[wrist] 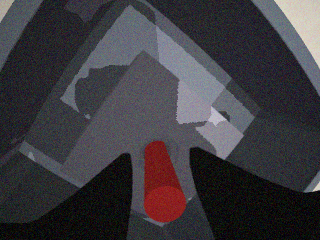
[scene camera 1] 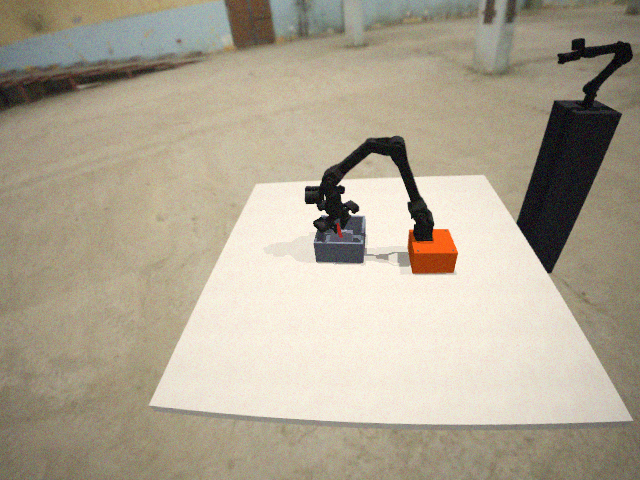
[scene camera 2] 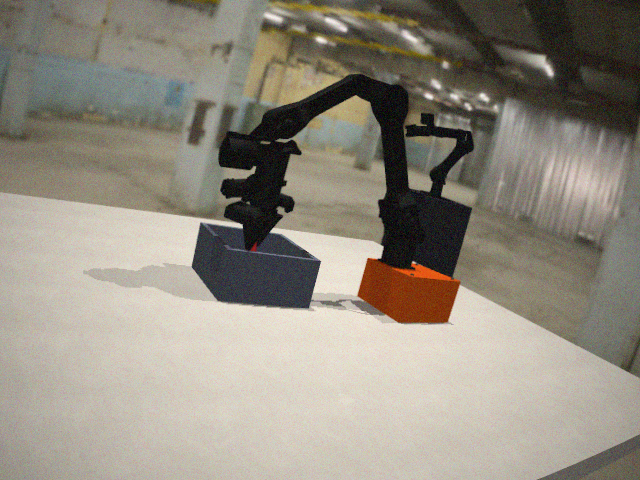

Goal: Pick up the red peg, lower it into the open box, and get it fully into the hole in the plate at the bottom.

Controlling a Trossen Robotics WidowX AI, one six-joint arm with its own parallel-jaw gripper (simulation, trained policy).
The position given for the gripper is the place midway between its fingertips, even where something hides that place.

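Observation:
The gripper (scene camera 2: 251,248) is visible, with further views of the gripper (wrist: 160,158) (scene camera 1: 339,231). A red peg (wrist: 164,201) and a plate (wrist: 148,103) are present. Scene camera 2 does not show the plate, hidden by a grey box.

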